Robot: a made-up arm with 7 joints. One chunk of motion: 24 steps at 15 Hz.
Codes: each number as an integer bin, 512 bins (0 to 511) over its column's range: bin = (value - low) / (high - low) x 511, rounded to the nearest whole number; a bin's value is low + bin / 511 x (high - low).
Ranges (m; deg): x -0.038..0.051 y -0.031..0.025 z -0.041..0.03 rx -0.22..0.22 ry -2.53..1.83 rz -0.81..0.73
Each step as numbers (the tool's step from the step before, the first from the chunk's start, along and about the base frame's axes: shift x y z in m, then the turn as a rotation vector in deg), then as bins.
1 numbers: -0.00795 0.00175 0.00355 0.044 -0.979 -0.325
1 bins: 173 299 321 307 182 161
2 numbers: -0.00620 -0.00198 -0.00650 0.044 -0.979 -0.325
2 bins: 183 265 248 307 182 161
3 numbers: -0.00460 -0.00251 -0.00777 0.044 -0.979 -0.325
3 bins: 192 260 239 307 182 161
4 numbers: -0.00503 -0.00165 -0.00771 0.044 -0.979 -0.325
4 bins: 189 268 240 307 182 161
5 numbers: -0.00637 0.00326 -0.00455 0.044 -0.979 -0.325
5 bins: 182 313 262 307 182 161
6 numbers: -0.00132 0.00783 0.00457 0.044 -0.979 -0.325
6 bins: 211 354 328 307 182 161
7 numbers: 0.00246 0.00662 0.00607 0.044 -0.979 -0.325
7 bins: 232 343 339 307 182 161
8 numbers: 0.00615 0.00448 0.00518 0.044 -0.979 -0.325
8 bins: 253 324 332 307 182 161
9 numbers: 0.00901 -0.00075 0.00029 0.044 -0.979 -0.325
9 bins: 270 276 297 307 182 161
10 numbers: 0.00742 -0.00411 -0.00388 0.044 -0.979 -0.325
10 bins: 261 245 267 307 182 161
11 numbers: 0.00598 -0.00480 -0.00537 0.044 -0.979 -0.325
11 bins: 253 239 256 307 182 161
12 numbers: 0.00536 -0.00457 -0.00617 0.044 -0.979 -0.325
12 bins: 249 241 251 307 182 161
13 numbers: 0.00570 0.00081 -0.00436 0.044 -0.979 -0.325
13 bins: 251 290 264 307 182 161
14 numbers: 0.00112 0.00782 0.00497 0.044 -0.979 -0.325
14 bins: 225 354 331 307 182 161
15 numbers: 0.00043 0.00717 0.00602 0.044 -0.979 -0.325
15 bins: 221 348 338 307 182 161
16 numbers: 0.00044 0.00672 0.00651 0.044 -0.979 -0.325
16 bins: 221 344 342 307 182 161
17 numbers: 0.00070 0.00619 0.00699 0.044 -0.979 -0.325
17 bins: 222 339 345 307 182 161
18 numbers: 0.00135 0.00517 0.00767 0.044 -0.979 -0.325
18 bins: 226 330 350 307 182 161
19 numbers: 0.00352 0.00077 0.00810 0.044 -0.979 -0.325
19 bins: 238 290 353 307 182 161
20 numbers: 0.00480 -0.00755 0.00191 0.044 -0.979 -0.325
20 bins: 246 214 309 307 182 161
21 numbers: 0.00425 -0.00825 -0.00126 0.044 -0.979 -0.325
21 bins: 243 208 286 307 182 161
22 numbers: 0.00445 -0.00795 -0.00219 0.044 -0.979 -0.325
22 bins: 244 210 279 307 182 161
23 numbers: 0.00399 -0.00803 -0.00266 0.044 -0.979 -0.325
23 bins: 241 210 276 307 182 161
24 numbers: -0.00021 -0.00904 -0.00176 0.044 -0.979 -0.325
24 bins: 217 200 282 307 182 161
